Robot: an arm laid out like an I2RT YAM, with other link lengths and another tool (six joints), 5 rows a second.
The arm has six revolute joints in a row. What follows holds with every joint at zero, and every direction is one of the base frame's.
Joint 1 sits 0.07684 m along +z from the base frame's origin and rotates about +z.
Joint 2 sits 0.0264 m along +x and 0.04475 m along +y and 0.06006 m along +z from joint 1 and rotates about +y.
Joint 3 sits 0.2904 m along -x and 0.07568 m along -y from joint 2 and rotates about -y.
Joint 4 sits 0.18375 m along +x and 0.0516 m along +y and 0.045 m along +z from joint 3 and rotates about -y.
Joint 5 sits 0.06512 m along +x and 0.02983 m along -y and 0.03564 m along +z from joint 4 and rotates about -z.
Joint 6 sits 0.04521 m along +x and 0.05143 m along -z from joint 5 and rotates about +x.
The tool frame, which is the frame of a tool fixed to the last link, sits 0.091 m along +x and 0.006 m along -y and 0.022 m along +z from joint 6; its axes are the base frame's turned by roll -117.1, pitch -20.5 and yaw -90 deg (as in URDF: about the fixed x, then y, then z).
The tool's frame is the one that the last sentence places.
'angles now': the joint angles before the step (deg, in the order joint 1, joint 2, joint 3, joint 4, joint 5, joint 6). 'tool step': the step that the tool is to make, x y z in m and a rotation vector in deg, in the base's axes. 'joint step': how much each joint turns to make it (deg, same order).
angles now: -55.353 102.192 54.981 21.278 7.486 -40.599
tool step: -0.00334 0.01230 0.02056 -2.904 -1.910 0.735
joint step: 0.525 -4.109 -2.099 1.487 -0.152 -0.175
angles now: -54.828 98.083 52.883 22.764 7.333 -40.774
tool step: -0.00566 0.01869 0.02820 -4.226 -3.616 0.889
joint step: 0.832 -5.749 -3.234 2.971 -0.216 0.437
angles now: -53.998 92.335 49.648 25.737 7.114 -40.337
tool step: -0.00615 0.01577 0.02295 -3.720 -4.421 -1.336
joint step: 1.683 -4.502 -3.060 3.890 2.601 2.033
